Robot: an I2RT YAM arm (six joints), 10 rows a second.
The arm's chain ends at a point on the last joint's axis. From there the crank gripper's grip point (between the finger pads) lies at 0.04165 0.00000 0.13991 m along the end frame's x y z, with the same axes.
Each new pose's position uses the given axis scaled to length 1; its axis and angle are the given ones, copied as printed.
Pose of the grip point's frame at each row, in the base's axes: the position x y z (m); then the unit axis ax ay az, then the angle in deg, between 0 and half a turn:
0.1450 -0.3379 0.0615 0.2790 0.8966 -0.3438 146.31
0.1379 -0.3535 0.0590 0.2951 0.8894 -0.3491 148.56
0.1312 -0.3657 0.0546 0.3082 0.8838 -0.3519 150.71
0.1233 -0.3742 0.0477 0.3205 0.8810 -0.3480 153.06
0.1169 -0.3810 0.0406 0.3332 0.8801 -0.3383 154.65
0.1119 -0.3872 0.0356 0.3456 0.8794 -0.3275 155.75
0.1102 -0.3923 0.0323 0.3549 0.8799 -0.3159 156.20
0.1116 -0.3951 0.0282 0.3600 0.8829 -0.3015 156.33
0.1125 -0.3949 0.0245 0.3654 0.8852 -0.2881 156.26
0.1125 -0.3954 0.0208 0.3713 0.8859 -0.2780 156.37
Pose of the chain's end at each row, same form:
0.1287 -0.2484 0.1756 0.2790 0.8966 -0.3438 146.31
0.1285 -0.2641 0.1740 0.2951 0.8894 -0.3491 148.56
0.1280 -0.2772 0.1707 0.3082 0.8838 -0.3519 150.71
0.1260 -0.2884 0.1658 0.3205 0.8810 -0.3480 153.06
0.1230 -0.2990 0.1612 0.3332 0.8801 -0.3383 154.65
0.1201 -0.3089 0.1585 0.3456 0.8794 -0.3275 155.75
0.1186 -0.3174 0.1573 0.3549 0.8799 -0.3159 156.20
0.1189 -0.3238 0.1554 0.3600 0.8829 -0.3015 156.33
0.1183 -0.3270 0.1536 0.3654 0.8852 -0.2881 156.26
0.1176 -0.3302 0.1513 0.3713 0.8859 -0.2780 156.37

